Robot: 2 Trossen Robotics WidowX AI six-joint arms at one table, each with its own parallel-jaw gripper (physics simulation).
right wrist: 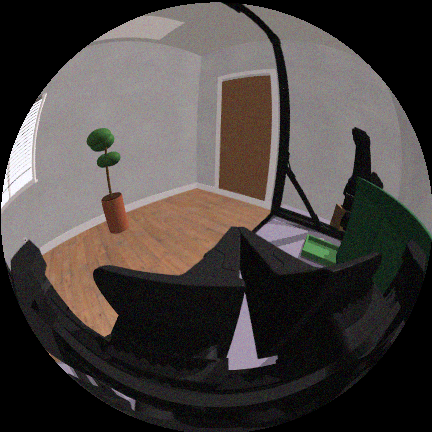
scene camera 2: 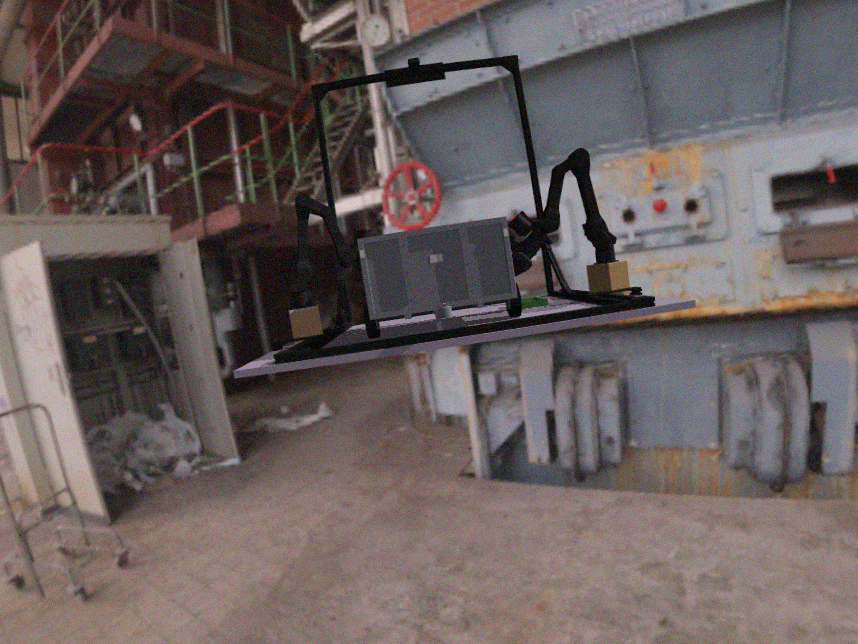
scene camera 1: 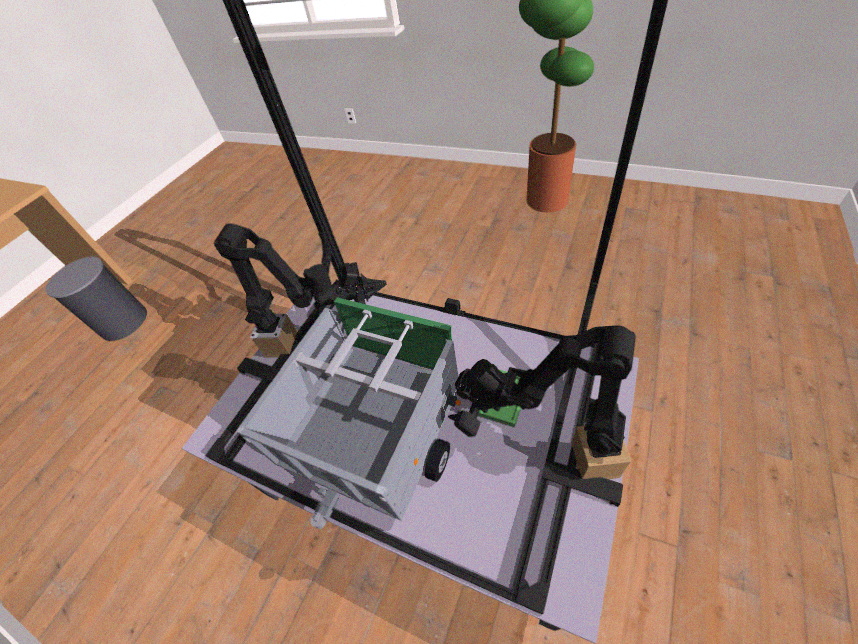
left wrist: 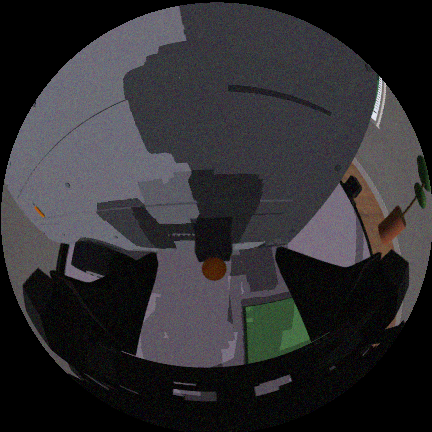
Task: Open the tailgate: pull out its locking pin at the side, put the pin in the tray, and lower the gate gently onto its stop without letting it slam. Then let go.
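Places are measured from the left arm's base along level axes (x up, y back, z right), in metres.
Pixels of known places: left gripper, fingertip midpoint: (scene camera 1: 455,402) (left wrist: 217,257); right gripper, fingertip midpoint: (right wrist: 236,233) (scene camera 1: 386,282); left arm's base, link origin: (right wrist: 346,208) (scene camera 2: 606,262) (scene camera 1: 603,443); right arm's base, link origin: (scene camera 2: 302,308) (scene camera 1: 268,325).
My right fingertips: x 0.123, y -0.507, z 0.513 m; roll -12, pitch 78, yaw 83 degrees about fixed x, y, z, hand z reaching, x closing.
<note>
For each thing: its top centre in the pictures, then the offset to it from my right fingertips.
- green tray, top centre: (left wrist: 302,331) (scene camera 1: 502,394) (right wrist: 323,248) (scene camera 2: 526,299) dx -0.217, dy +0.303, dz -0.299 m
- black wheel, top centre: (left wrist: 79,252) (scene camera 1: 435,452) dx -0.135, dy +0.103, dz -0.485 m
The green tailgate (scene camera 1: 424,341) (right wrist: 382,225) stands upright at the grey trailer's far end. The locking pin's orange knob (scene camera 1: 457,402) (left wrist: 214,269) sticks out from a black block on the trailer's right side in scene camera 1; its shaft is hidden. My left gripper (left wrist: 217,257) is open and empty, its fingers spread either side of the knob. My right gripper (scene camera 1: 381,283) (right wrist: 236,233) is shut and empty, beyond the gate's upper left corner in scene camera 1, apart from the gate. The green tray (scene camera 1: 510,418) (scene camera 2: 533,302) (left wrist: 270,327) (right wrist: 321,250) lies beside the trailer, partly under the left arm in scene camera 1.
The grey trailer (scene camera 1: 277,408) (scene camera 2: 436,266) has white rails (scene camera 1: 388,363) across its inside. A black wheel (scene camera 1: 437,459) stands near the left gripper. The black frame (scene camera 1: 429,555) runs around the mat, with an upright post (scene camera 1: 298,159) near the right arm.
</note>
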